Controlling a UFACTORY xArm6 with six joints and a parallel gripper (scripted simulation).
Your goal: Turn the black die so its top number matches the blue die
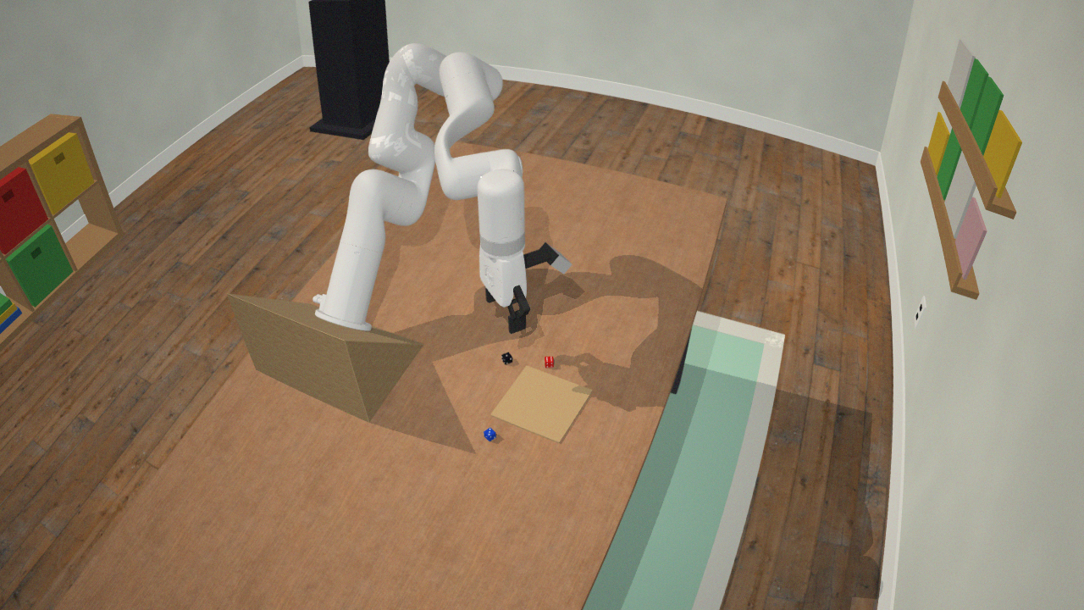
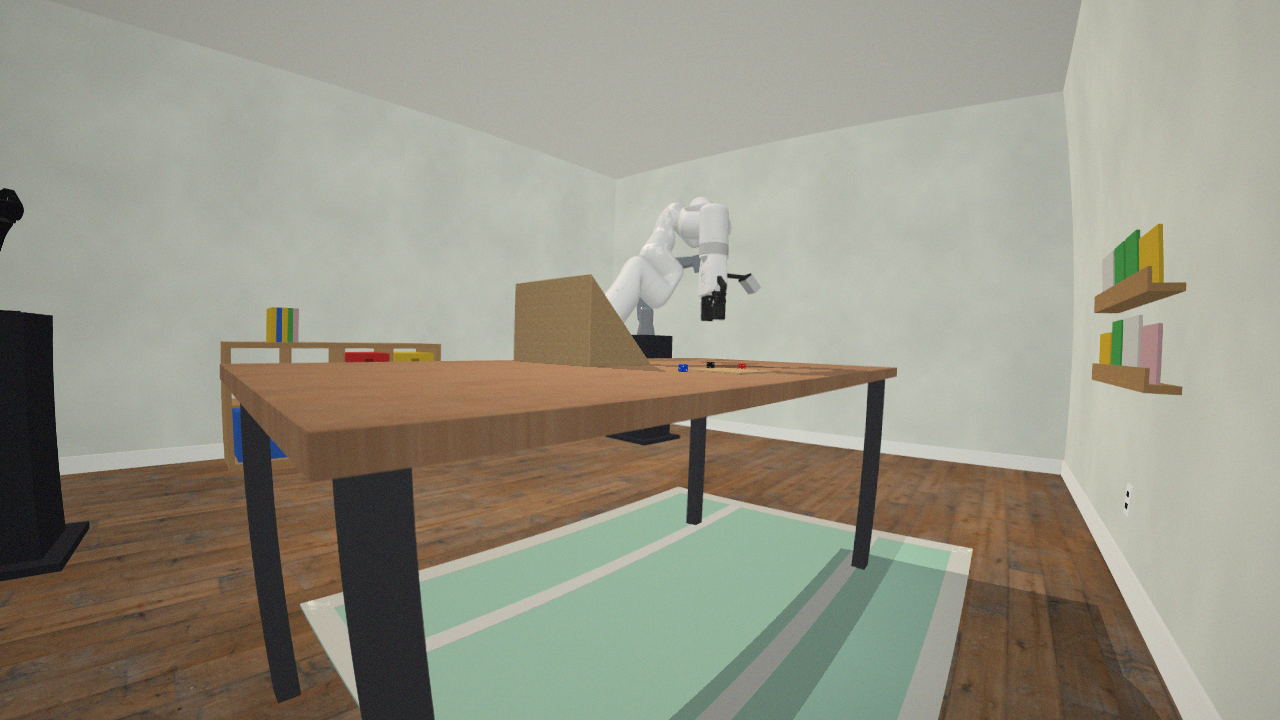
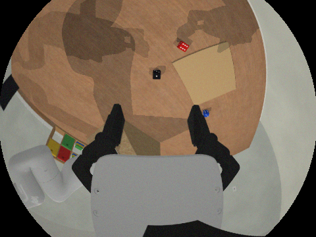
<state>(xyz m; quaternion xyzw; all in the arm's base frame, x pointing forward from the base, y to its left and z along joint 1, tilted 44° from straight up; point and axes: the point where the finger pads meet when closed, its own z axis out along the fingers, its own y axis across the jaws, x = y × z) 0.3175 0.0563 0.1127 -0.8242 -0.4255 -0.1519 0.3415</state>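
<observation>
Now: the black die 12 cm below my hand. Round my hand: blue die 6 cm ahead, 18 cm to the right, 12 cm below; then tan mat 11 cm ahead, 7 cm to the right, 13 cm below; then red die 8 cm ahead, 2 cm to the left, 12 cm below.
</observation>
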